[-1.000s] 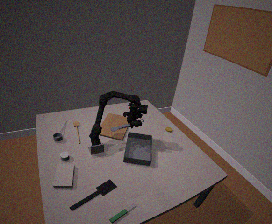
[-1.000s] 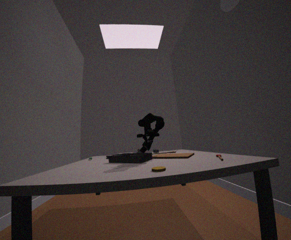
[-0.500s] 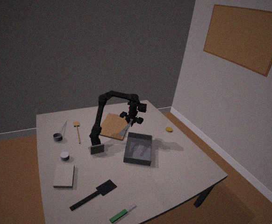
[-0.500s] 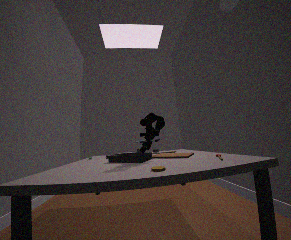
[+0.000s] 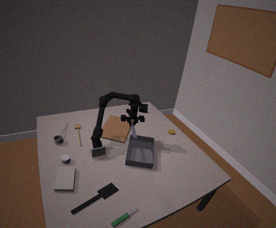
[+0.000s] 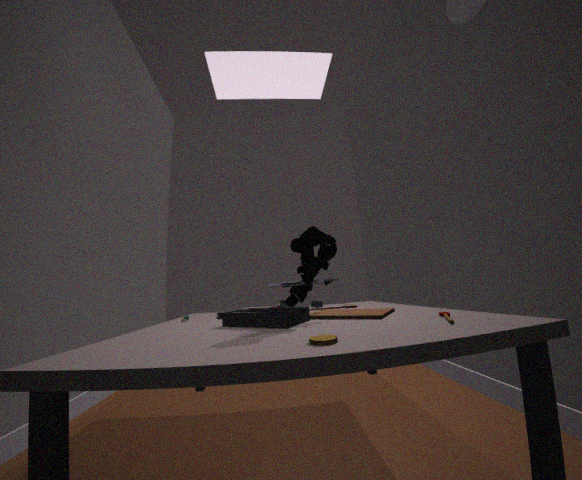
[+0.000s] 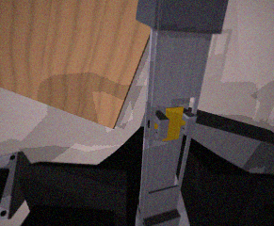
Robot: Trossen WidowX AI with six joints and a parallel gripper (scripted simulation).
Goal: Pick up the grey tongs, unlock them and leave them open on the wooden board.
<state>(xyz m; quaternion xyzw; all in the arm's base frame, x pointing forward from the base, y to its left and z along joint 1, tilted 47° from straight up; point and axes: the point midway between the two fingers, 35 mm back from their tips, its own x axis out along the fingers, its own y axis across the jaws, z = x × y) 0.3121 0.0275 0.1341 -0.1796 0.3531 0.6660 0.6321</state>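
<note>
Right now the yellow lock piece is 10 mm ahead of my gripper tip, 30 mm to the left of it and 40 mm above it. Round my gripper tip: wooden board 70 mm behind, 170 mm to the left, 120 mm below; then roasting tin 20 mm ahead, 190 mm to the right, 100 mm below; then yellow disc 420 mm ahead, 10 mm to the left, 110 mm below.
</note>
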